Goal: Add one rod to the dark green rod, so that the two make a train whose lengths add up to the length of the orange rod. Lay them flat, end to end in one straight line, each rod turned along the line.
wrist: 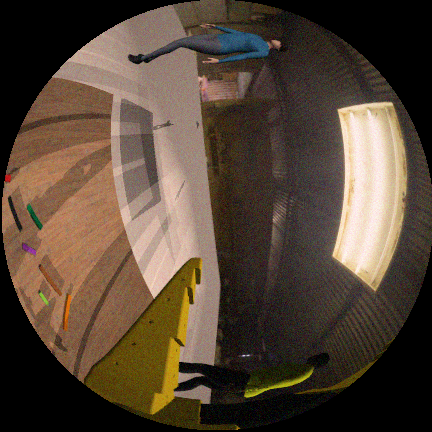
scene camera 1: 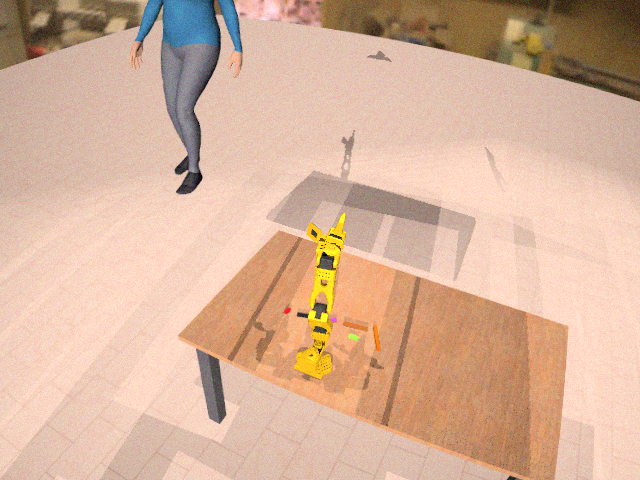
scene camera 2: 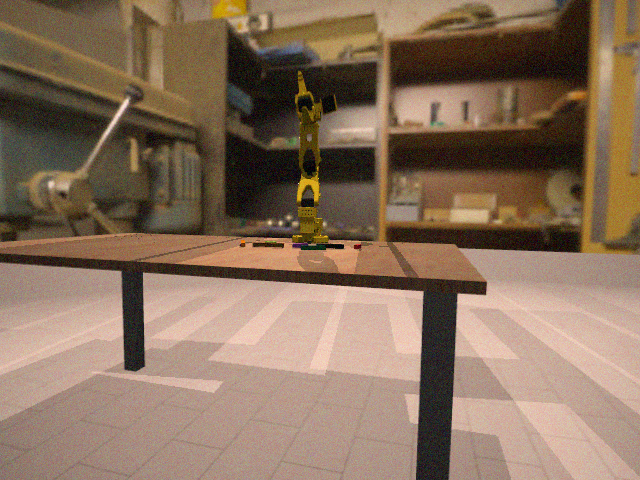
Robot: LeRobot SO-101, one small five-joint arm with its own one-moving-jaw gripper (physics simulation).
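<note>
The dark green rod lies flat beside the black rod; the arm hides it in scene camera 1. The orange rod lies near one end of a brown-orange rod. A purple rod, a short light green rod and a short red rod lie apart. My gripper is raised high above the table, open and empty.
The rods lie on the wooden table, around the front of the arm's base. Dark stripes cross the table top. A person in a blue top stands on the floor beyond the table.
</note>
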